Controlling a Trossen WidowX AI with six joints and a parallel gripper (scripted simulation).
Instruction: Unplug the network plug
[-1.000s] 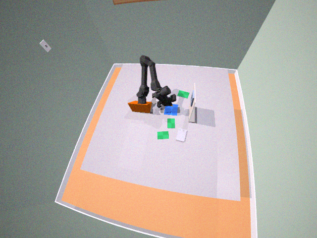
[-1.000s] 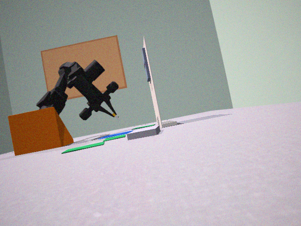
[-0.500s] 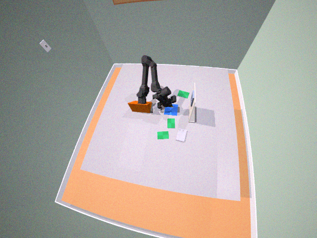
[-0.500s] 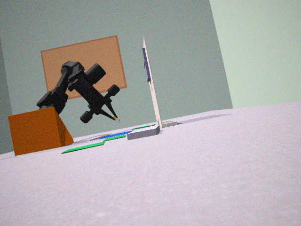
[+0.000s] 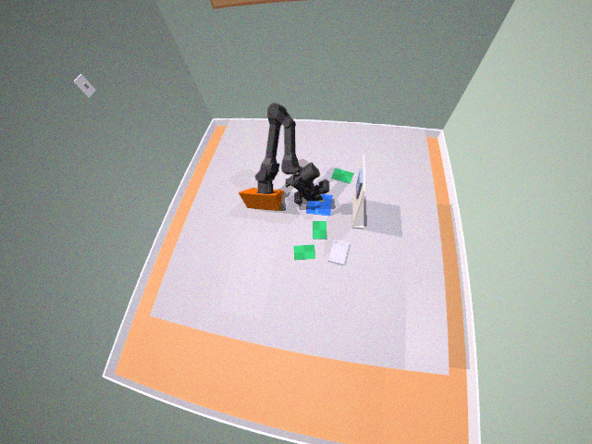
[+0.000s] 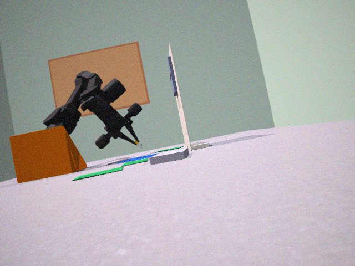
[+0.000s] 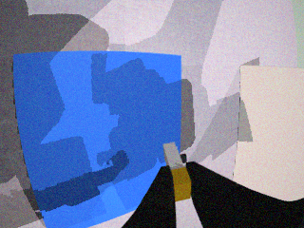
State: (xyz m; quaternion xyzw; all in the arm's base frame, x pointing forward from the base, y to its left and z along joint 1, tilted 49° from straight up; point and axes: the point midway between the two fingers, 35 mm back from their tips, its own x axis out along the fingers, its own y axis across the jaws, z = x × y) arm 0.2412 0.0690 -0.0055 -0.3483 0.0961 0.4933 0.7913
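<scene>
Now: gripper tip 5 cm above the blue marked square and 1 cm past it. Also, from my gripper tip: upright cream panel 17 cm ahead, 10 cm above, 1 cm to the right; network plug right at my gripper tip; low pale block 23 cm to the right, 12 cm ahead, 4 cm below.
</scene>
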